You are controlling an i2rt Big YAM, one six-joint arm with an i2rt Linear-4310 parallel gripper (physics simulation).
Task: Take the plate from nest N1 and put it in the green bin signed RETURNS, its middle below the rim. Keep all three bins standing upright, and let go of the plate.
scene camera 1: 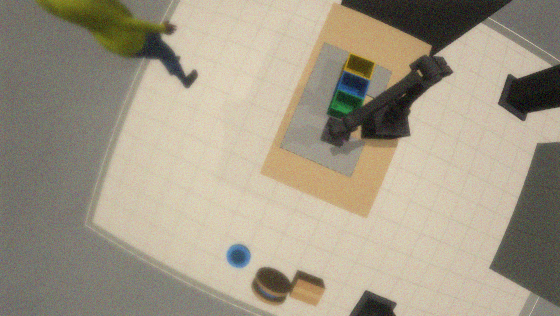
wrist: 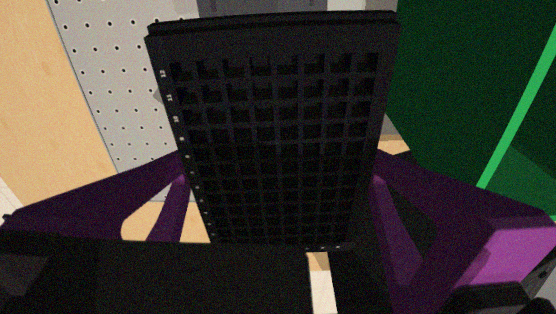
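Pixels of known places: gripper, fingertip midpoint: [wrist: 278, 158]; arm's base, link origin: [scene camera 1: 390, 118].
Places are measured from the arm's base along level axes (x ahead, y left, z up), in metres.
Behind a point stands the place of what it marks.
Note:
My gripper [scene camera 1: 336, 136] {x 0.240, y 0.212, z -0.024 m} [wrist: 278, 158] {x 0.240, y 0.212, z -0.024 m} is shut on the black plate [wrist: 272, 132] {x 0.259, y 0.216, z -0.017 m}, with a purple finger at each long side. The plate is a gridded block with row numbers along its left edge, held above the pegboard; in the scene view the hand hides it. The green bin [scene camera 1: 345, 103] {x 0.264, y -0.023, z -0.189 m} [wrist: 465, 90] {x 0.263, y 0.091, z -0.075 m} stands upright beside the hand; in the wrist view its wall and bright rim are at the right, close to the plate. Its sign cannot be read. A dark grey surface [wrist: 262, 6] {x 0.281, y 0.226, z -0.196 m}, possibly nest N1, shows partly behind the plate's far end.
The blue bin [scene camera 1: 354, 84] {x 0.271, y -0.159, z -0.147 m} and yellow bin [scene camera 1: 359, 66] {x 0.296, y -0.288, z -0.133 m} stand upright in a row beyond the green one on the grey pegboard [scene camera 1: 310, 107] {x 0.472, y 0.112, z -0.208 m} [wrist: 112, 75] {x 0.202, y 0.392, z -0.208 m}. The arm [scene camera 1: 382, 102] {x 0.207, y 0.117, z 0.376 m} reaches across the wooden table [scene camera 1: 325, 187] {x 0.119, y 0.569, z -0.222 m} [wrist: 42, 115] {x 0.139, y 0.517, z -0.221 m}. A person [scene camera 1: 120, 32] is at the upper left.

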